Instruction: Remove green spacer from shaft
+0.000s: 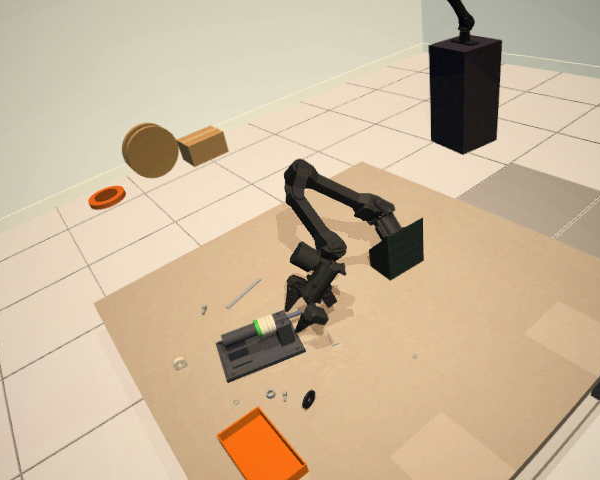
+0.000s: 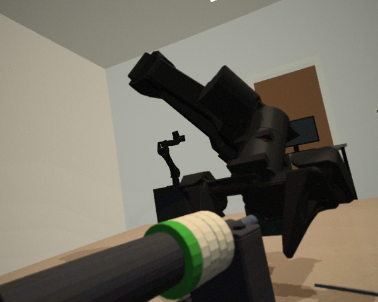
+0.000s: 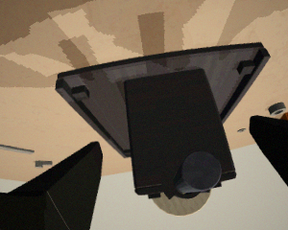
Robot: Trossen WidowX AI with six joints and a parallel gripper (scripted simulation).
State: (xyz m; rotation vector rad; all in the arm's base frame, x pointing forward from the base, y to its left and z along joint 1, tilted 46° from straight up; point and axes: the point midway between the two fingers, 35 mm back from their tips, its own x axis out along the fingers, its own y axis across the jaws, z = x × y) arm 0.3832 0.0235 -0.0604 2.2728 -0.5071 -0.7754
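Now: gripper tip 5 cm short of the grey shaft, 1 cm to the left of it and 2 cm below it. From my gripper tip the other things lie so: allen key (8 cm behind, 9 cm to the left, 5 cm below); then green spacer (9 cm ahead, 1 cm to the right, 2 cm above); then black ring (8 cm ahead, 23 cm to the left, 3 cm below).
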